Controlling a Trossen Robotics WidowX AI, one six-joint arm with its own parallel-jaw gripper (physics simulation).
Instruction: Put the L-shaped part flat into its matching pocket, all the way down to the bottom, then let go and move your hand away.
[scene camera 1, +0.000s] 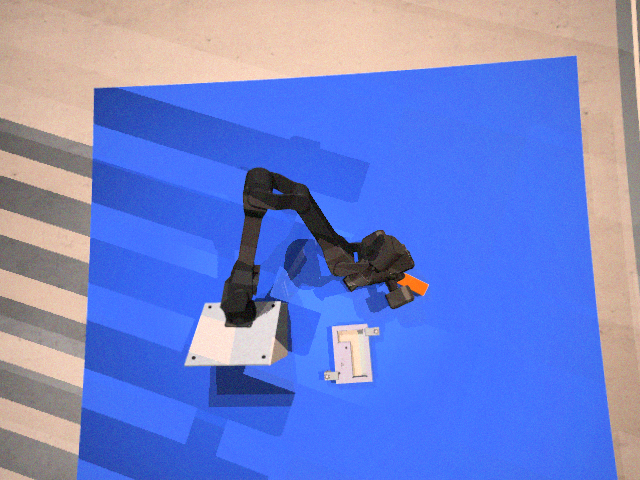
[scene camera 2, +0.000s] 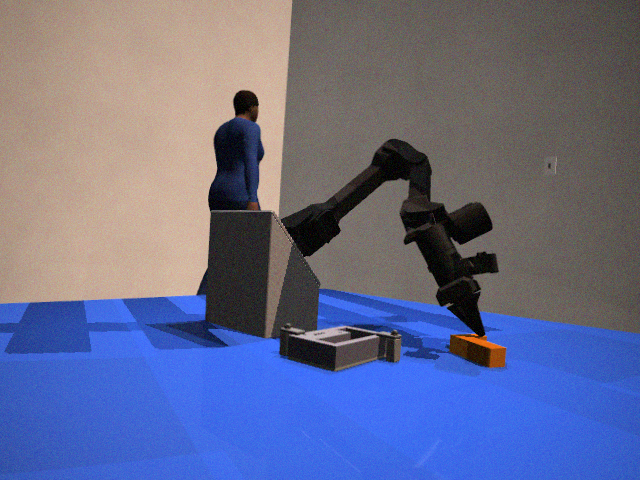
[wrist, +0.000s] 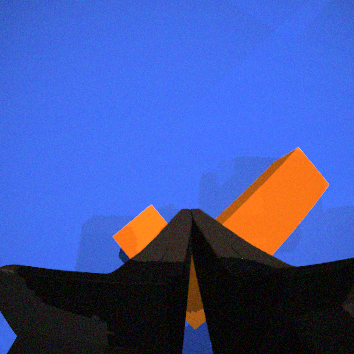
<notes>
The gripper (scene camera 2: 482, 336) is shut, with nothing in its grasp. Also in view: an orange L-shaped part (wrist: 267, 211).
The gripper shows as well in scene camera 1 (scene camera 1: 403, 266) and in the wrist view (wrist: 189, 217).
</notes>
